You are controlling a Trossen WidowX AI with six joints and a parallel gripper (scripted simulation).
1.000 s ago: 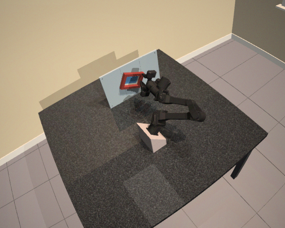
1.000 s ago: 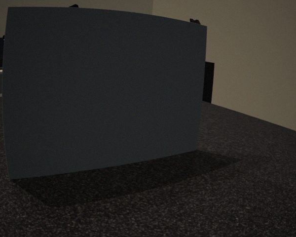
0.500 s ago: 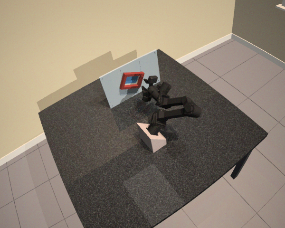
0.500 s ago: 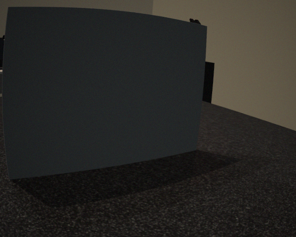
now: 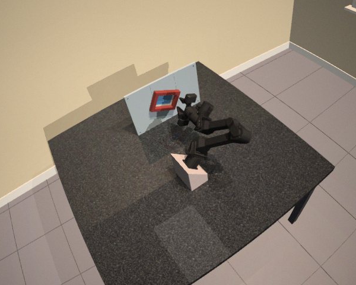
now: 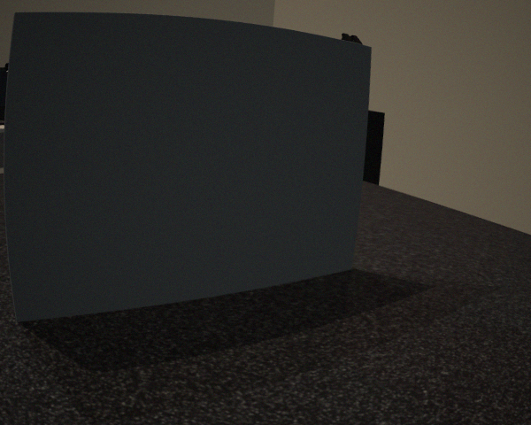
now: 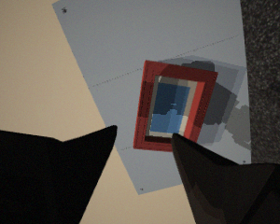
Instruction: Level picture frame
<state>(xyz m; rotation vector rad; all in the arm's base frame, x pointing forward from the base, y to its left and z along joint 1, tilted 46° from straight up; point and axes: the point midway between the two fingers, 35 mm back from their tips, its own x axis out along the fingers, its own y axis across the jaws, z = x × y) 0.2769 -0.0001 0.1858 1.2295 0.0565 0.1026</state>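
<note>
The picture frame is 120 mm ahead of my gripper tip, 40 mm to the left of it and 50 mm below it. The rest, counted from my gripper tip: grey wall panel 130 mm ahead, 20 mm to the left, 60 mm below.
</note>
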